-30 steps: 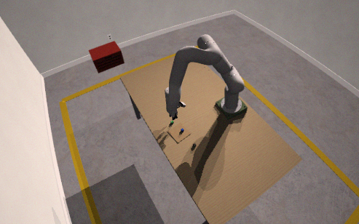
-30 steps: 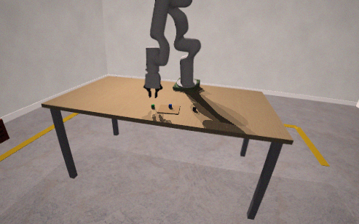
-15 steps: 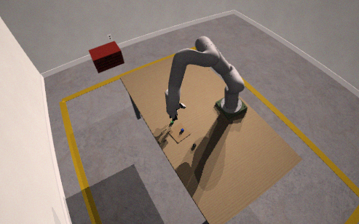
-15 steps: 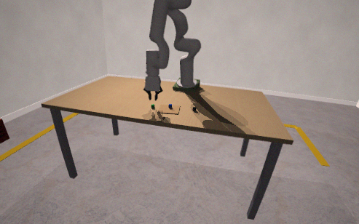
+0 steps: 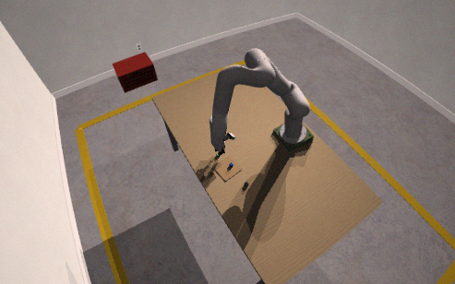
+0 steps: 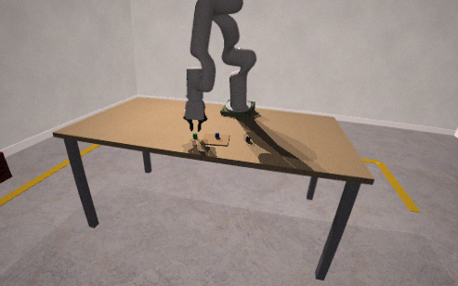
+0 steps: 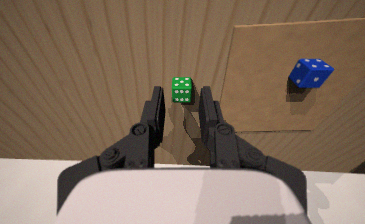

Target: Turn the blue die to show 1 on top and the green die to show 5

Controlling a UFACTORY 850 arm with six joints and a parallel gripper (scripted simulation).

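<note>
My gripper is now 4 cm above the green die and 1 cm short of it. The rest, counted from my hand: mat (12 cm to the left, 5 cm below, 1 cm behind); black die (28 cm to the left, 6 cm behind, 4 cm below); blue die (11 cm to the left, 4 cm below, 4 cm behind).
</note>
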